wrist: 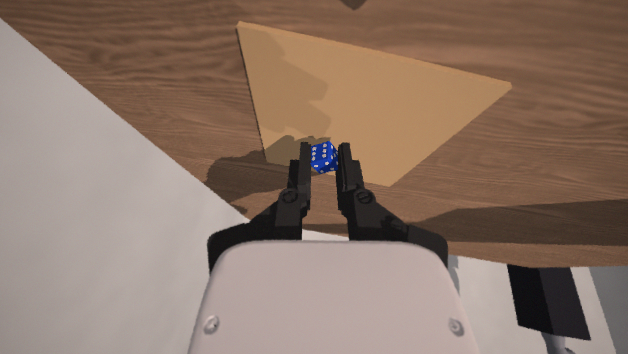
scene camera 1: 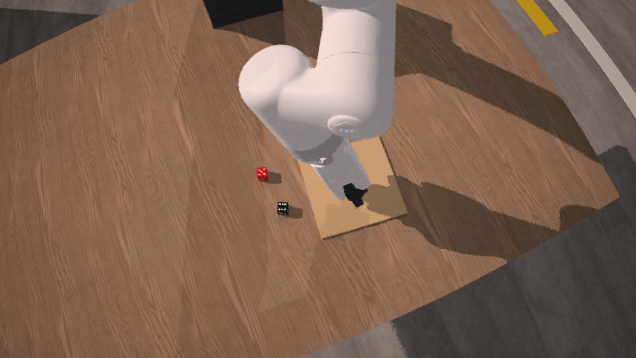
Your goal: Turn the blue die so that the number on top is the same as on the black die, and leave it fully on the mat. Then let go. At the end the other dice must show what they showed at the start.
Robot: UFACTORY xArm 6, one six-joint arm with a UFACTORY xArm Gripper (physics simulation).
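Frame: origin at the arm's base, x ahead, y left, z up, level; millimetres.
Seen in the pictures: gripper, fingertip midpoint: [wrist: 323, 156] [scene camera 1: 354, 187].
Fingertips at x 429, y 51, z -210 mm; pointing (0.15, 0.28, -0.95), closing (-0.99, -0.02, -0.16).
Offsets run from my fingertips to a thing's top centre. Level surfaces: height alone.
The blue die {dx -1, dy -5, dz +13 mm} [wrist: 324, 158] is between the fingertips in the wrist view; a face with six pips is turned toward the wrist camera. It is hidden in the scene view. My gripper [scene camera 1: 355, 195] [wrist: 323, 156] is shut on the blue die and is over the tan square mat {dx -13, dy +1, dz -20 mm} [scene camera 1: 332, 222] [wrist: 400, 110]; its exact height is hard to tell. The black die {dx -14, dy -112, dz -8 mm} [scene camera 1: 283, 208] stands on the table left of the mat in the scene view, and its top looks like a six. The red die {dx -80, dy -124, dz -8 mm} [scene camera 1: 262, 174] stands farther back, with what looks like a five on top.
The wooden table {dz -25 mm} [scene camera 1: 125, 200] [wrist: 565, 145] surrounds the mat. The white arm covers the mat's back part in the scene view. A black block [scene camera 1: 245, 11] is at the top edge. A dark panel [wrist: 550, 302] shows at the lower right of the wrist view.
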